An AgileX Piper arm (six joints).
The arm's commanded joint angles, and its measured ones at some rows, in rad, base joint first. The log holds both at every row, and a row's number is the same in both.
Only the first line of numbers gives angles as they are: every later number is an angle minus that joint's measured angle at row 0.
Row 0, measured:
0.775, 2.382, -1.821, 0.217, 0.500, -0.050
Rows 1 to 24, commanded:
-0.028, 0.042, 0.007, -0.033, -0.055, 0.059
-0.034, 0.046, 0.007, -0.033, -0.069, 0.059
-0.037, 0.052, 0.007, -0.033, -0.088, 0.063
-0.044, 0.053, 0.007, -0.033, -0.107, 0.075
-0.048, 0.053, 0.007, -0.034, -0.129, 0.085
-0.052, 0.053, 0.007, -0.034, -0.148, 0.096
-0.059, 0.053, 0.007, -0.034, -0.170, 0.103
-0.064, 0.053, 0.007, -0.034, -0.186, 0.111
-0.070, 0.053, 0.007, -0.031, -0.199, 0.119
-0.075, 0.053, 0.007, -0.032, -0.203, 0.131
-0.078, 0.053, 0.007, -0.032, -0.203, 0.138
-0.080, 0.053, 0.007, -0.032, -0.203, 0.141
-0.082, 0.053, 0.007, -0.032, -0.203, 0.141
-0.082, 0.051, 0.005, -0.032, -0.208, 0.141
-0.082, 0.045, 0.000, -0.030, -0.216, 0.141
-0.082, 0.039, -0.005, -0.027, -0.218, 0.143
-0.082, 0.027, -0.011, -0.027, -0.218, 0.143
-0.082, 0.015, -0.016, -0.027, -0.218, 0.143
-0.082, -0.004, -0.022, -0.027, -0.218, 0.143
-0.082, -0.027, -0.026, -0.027, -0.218, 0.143
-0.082, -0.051, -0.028, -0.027, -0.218, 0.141
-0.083, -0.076, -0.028, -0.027, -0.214, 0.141
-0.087, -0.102, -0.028, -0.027, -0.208, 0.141
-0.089, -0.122, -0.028, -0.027, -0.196, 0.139
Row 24, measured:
-0.076, -0.023, -0.012, -0.017, -0.211, 0.137
